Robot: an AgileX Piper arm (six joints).
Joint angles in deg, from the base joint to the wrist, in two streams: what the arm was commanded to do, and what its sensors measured. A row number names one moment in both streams.
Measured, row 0:
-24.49 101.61 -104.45 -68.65 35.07 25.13
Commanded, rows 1 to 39:
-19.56 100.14 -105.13 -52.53 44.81 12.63
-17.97 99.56 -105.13 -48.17 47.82 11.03
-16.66 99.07 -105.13 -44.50 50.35 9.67
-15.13 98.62 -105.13 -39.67 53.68 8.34
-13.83 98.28 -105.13 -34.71 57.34 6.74
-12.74 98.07 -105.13 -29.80 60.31 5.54
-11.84 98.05 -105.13 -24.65 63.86 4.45
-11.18 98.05 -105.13 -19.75 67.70 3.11
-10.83 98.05 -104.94 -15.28 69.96 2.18
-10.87 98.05 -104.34 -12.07 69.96 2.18
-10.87 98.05 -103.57 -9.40 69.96 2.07
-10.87 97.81 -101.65 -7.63 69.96 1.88
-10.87 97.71 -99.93 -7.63 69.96 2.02
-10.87 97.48 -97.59 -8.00 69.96 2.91
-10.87 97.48 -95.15 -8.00 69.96 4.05
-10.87 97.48 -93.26 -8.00 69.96 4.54
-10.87 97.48 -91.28 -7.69 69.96 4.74
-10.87 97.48 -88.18 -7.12 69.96 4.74
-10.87 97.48 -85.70 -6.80 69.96 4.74
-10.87 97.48 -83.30 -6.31 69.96 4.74
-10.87 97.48 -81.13 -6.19 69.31 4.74
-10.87 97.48 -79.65 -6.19 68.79 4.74
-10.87 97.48 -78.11 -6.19 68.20 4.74
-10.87 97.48 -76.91 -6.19 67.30 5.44
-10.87 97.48 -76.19 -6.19 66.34 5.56
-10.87 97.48 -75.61 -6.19 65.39 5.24
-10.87 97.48 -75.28 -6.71 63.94 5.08
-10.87 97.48 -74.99 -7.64 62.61 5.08
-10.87 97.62 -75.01 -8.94 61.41 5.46
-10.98 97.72 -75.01 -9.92 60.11 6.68
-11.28 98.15 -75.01 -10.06 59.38 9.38
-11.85 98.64 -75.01 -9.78 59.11 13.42
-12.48 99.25 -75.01 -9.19 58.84 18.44
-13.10 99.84 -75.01 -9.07 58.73 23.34
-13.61 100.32 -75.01 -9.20 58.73 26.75
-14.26 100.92 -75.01 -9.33 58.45 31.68
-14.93 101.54 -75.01 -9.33 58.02 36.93
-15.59 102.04 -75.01 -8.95 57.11 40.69
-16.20 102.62 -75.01 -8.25 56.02 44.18
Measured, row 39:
-13.86 100.82 -75.26 -8.83 58.88 28.64
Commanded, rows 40 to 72:
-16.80 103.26 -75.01 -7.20 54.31 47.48
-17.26 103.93 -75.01 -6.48 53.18 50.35
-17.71 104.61 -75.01 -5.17 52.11 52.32
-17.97 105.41 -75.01 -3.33 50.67 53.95
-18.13 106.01 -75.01 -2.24 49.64 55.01
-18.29 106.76 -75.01 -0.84 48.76 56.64
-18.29 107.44 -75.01 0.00 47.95 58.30
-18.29 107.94 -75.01 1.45 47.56 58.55
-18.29 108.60 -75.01 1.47 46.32 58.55
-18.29 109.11 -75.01 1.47 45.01 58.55
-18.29 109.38 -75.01 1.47 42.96 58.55
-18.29 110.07 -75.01 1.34 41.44 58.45
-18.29 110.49 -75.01 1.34 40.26 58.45
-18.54 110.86 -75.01 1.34 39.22 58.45
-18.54 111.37 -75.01 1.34 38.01 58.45
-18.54 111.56 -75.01 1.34 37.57 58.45
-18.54 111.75 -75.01 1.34 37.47 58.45
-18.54 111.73 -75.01 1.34 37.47 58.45
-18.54 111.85 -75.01 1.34 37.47 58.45
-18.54 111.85 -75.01 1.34 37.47 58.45
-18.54 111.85 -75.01 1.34 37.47 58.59
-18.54 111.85 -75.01 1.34 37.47 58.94
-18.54 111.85 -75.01 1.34 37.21 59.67
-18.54 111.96 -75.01 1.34 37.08 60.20
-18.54 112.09 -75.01 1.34 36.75 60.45
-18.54 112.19 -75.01 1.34 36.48 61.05
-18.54 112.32 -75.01 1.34 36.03 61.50
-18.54 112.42 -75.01 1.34 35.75 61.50
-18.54 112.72 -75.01 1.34 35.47 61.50
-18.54 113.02 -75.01 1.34 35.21 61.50
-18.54 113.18 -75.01 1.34 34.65 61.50
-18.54 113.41 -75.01 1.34 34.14 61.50
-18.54 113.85 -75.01 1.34 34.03 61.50
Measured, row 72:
-18.07 112.68 -75.12 1.40 35.62 61.14
